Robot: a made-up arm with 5 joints.
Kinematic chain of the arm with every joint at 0, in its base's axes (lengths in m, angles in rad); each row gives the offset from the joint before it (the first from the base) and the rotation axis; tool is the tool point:
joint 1: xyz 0 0 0.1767 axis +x
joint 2: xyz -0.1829 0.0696 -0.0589 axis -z
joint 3: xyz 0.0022 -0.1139 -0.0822 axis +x
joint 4: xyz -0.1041 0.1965 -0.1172 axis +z
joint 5: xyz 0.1 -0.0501 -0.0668 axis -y
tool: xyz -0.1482 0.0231 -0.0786
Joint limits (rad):
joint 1: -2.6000..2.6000
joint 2: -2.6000..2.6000
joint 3: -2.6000..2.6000
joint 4: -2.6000..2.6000
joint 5: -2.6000..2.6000
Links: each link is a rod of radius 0.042 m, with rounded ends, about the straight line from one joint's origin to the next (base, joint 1, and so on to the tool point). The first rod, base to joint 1, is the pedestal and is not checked.
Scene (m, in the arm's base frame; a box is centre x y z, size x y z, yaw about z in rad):
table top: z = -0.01
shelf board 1: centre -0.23 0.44 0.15 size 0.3 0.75 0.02 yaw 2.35
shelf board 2: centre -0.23 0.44 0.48 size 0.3 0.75 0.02 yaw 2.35
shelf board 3: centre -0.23 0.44 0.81 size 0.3 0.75 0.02 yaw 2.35
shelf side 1: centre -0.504 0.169 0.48 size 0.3 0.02 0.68 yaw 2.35
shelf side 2: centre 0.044 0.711 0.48 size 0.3 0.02 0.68 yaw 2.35
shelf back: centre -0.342 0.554 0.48 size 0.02 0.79 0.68 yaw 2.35
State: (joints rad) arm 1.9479 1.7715 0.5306 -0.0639 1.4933
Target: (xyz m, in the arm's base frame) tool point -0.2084 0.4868 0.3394
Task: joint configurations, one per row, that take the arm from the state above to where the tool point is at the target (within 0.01 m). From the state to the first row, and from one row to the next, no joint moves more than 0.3 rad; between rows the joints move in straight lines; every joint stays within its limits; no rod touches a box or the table.
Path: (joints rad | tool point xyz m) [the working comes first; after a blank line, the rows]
Joints at the target: 1.8196 1.7978 -0.1842 -0.0504 1.3247
Straight joint move there: clear.

1: 1.9051 1.7803 0.2923 -0.0594 1.4371 | -0.0594 0.4025 0.3035
2: 1.8623 1.7890 0.0541 -0.0549 1.3809 | -0.1285 0.4530 0.3239
3: 1.8196 1.7978 -0.1842 -0.0504 1.3247 | -0.2084 0.4868 0.3394

